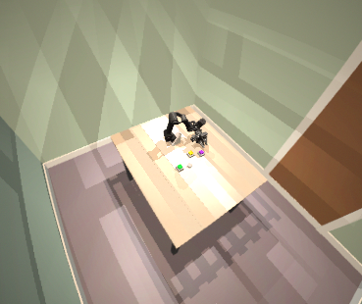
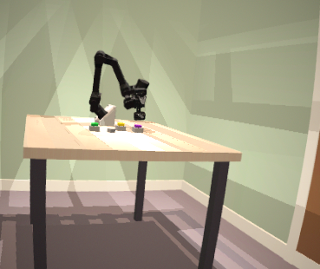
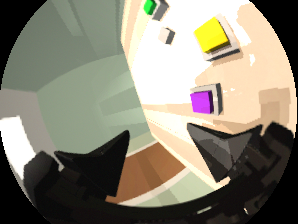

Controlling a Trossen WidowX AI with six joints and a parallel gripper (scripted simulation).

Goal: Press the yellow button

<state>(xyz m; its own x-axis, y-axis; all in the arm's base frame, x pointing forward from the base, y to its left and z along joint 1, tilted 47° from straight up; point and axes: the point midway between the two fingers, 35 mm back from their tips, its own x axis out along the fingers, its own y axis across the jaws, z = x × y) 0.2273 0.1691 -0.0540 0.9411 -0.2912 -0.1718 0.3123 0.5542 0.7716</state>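
My gripper tip is 8 cm above the purple button, 2 cm past it and 1 cm to the left of it. Round my gripper tip: yellow button: 10 cm to the right, 8 cm below, 6 cm behind; then green button: 25 cm to the right, 8 cm below, 1 cm ahead; then pale block: 17 cm to the right, 10 cm below, 3 cm ahead.
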